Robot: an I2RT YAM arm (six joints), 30 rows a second.
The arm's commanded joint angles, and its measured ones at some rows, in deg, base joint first. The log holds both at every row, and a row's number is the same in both.
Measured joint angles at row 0: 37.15 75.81 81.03 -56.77 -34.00 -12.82
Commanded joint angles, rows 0 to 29: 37.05 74.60 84.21 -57.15 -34.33 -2.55; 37.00 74.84 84.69 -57.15 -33.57 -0.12; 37.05 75.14 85.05 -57.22 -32.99 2.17; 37.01 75.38 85.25 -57.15 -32.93 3.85; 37.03 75.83 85.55 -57.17 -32.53 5.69; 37.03 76.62 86.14 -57.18 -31.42 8.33; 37.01 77.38 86.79 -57.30 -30.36 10.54; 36.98 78.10 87.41 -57.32 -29.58 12.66; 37.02 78.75 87.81 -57.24 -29.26 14.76; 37.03 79.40 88.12 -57.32 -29.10 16.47; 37.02 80.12 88.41 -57.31 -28.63 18.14; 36.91 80.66 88.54 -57.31 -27.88 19.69; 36.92 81.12 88.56 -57.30 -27.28 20.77; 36.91 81.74 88.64 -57.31 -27.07 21.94; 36.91 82.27 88.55 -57.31 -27.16 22.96; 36.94 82.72 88.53 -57.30 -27.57 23.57; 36.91 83.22 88.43 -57.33 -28.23 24.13; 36.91 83.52 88.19 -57.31 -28.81 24.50; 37.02 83.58 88.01 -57.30 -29.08 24.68; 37.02 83.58 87.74 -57.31 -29.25 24.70; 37.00 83.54 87.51 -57.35 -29.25 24.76; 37.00 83.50 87.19 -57.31 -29.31 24.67; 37.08 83.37 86.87 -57.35 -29.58 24.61; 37.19 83.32 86.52 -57.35 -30.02 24.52; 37.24 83.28 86.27 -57.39 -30.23 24.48; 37.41 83.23 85.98 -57.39 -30.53 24.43; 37.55 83.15 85.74 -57.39 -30.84 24.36; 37.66 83.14 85.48 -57.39 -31.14 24.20; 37.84 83.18 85.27 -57.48 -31.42 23.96; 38.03 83.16 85.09 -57.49 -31.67 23.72
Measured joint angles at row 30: 37.45 83.50 86.13 -57.04 -30.74 23.57
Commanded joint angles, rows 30 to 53: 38.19 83.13 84.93 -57.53 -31.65 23.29; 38.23 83.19 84.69 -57.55 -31.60 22.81; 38.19 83.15 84.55 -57.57 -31.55 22.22; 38.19 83.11 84.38 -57.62 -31.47 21.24; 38.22 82.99 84.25 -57.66 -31.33 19.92; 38.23 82.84 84.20 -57.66 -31.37 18.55; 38.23 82.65 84.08 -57.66 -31.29 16.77; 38.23 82.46 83.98 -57.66 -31.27 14.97; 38.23 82.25 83.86 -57.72 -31.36 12.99; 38.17 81.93 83.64 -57.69 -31.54 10.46; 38.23 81.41 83.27 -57.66 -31.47 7.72; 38.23 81.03 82.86 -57.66 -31.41 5.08; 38.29 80.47 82.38 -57.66 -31.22 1.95; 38.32 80.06 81.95 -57.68 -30.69 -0.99; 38.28 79.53 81.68 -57.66 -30.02 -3.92; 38.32 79.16 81.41 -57.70 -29.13 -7.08; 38.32 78.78 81.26 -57.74 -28.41 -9.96; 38.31 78.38 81.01 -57.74 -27.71 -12.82; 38.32 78.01 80.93 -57.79 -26.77 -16.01; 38.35 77.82 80.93 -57.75 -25.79 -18.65; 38.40 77.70 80.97 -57.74 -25.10 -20.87; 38.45 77.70 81.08 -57.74 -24.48 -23.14; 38.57 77.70 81.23 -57.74 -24.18 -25.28; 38.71 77.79 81.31 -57.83 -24.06 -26.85
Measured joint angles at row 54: 39.09 78.87 82.06 -54.61 -31.70 -14.61
